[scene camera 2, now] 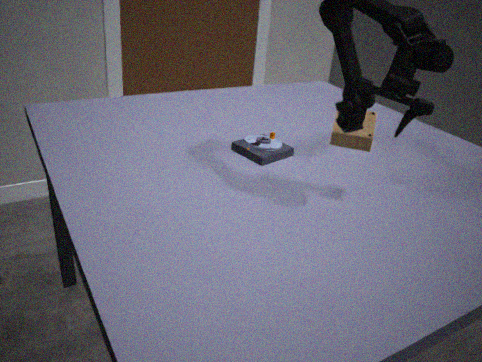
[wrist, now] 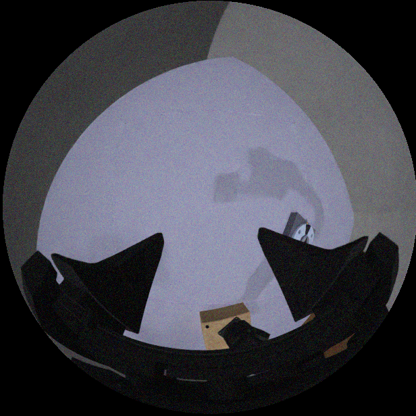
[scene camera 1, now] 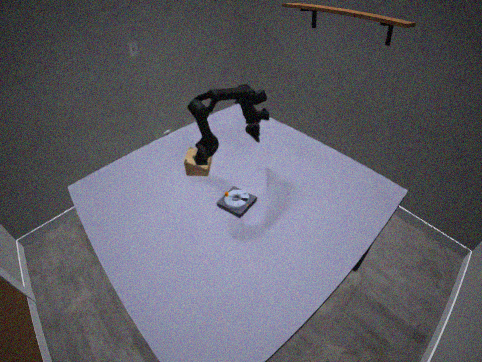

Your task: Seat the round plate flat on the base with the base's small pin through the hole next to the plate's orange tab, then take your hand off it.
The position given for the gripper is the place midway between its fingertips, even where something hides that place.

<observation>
In view: the gripper [scene camera 2: 378,131].
The gripper is seen too in the wrist view [wrist: 210,235].
</observation>
